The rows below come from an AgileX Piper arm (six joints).
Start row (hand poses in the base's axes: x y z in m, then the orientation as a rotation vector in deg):
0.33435, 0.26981, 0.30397, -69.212, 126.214, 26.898
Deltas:
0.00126, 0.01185, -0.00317, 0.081, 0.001, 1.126
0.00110, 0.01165, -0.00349, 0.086, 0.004, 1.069
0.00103, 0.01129, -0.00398, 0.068, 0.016, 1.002
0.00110, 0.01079, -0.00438, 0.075, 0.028, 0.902
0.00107, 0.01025, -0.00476, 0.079, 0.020, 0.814
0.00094, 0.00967, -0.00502, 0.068, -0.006, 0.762
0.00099, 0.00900, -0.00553, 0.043, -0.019, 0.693
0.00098, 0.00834, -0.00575, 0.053, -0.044, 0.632
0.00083, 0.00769, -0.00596, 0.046, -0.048, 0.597
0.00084, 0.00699, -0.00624, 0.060, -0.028, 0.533
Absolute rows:
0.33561, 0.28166, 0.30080, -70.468, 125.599, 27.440
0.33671, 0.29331, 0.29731, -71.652, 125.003, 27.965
0.33774, 0.30460, 0.29333, -72.765, 124.452, 28.452
0.33884, 0.31539, 0.28895, -73.757, 123.952, 28.913
0.33991, 0.32564, 0.28419, -74.644, 123.485, 29.336
0.34085, 0.33531, 0.27917, -75.475, 123.025, 29.707
0.34184, 0.34431, 0.27364, -76.239, 122.601, 30.014
0.34282, 0.35265, 0.26789, -76.927, 122.182, 30.287
0.34365, 0.36034, 0.26193, -77.577, 121.780, 30.535
0.34449, 0.36733, 0.25569, -78.146, 121.420, 30.786

